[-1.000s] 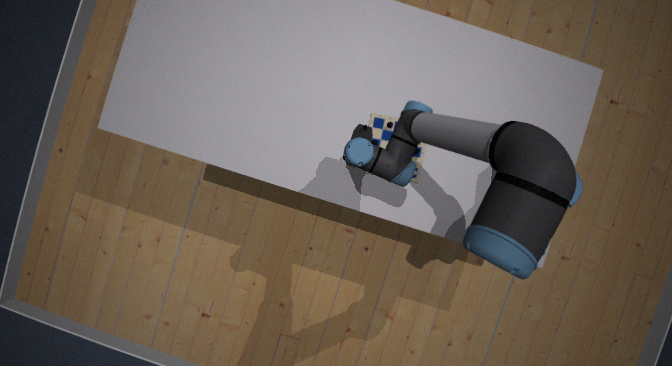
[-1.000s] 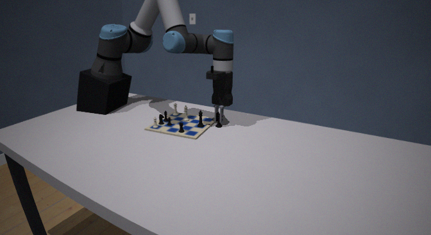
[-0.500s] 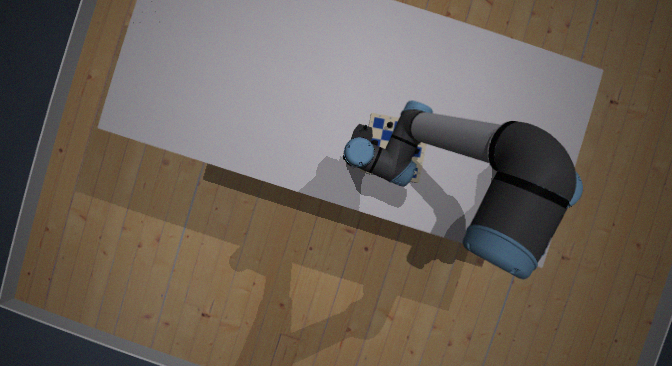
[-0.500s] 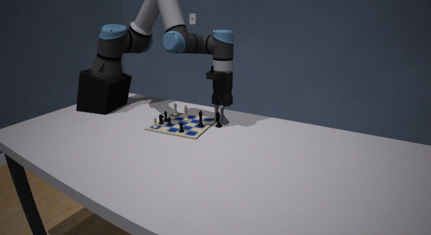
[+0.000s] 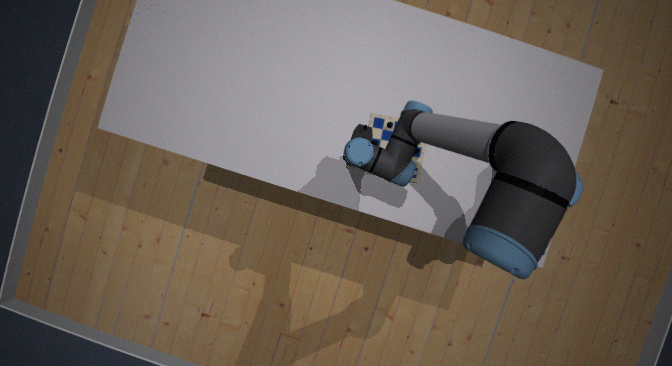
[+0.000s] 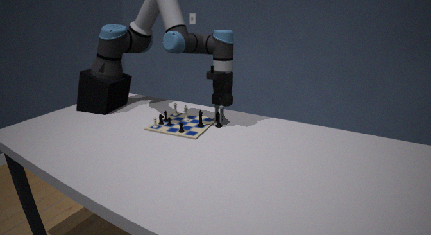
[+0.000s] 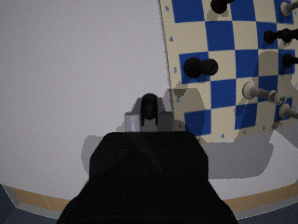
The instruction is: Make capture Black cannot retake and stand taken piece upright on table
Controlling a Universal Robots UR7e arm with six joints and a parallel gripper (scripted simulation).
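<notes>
The black chess piece is 1 cm below my hand. The rest, counted from my hand: white piece: 22 cm behind, 4 cm to the right, 1 cm below; blue-and-cream chessboard: 12 cm behind, 8 cm to the right, 4 cm below; tall black piece: 6 cm to the right, 4 cm behind.
</notes>
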